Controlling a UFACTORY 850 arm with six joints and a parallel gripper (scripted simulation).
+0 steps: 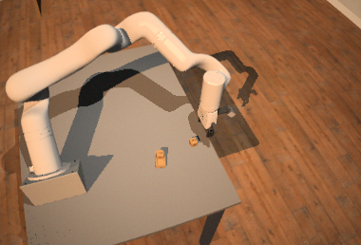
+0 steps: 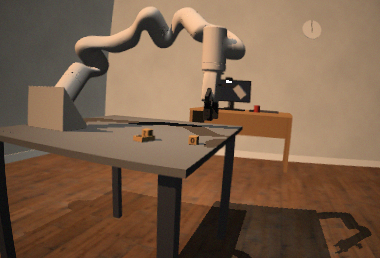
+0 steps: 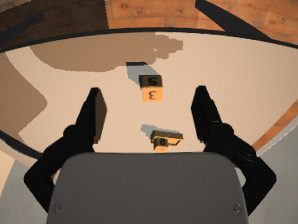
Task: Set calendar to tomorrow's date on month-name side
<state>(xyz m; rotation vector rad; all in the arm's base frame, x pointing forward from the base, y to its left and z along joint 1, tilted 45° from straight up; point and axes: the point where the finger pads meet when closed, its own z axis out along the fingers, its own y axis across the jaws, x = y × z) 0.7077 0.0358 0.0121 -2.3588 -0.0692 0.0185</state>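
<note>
Right now my hand is 50 mm past the orange cube, 10 mm to the left of it and 90 mm above it. Round my hand: calendar cube 220 mm behind, 30 mm to the right, 80 mm below; orange tray 230 mm behind, 50 mm to the right, 90 mm below.
</note>
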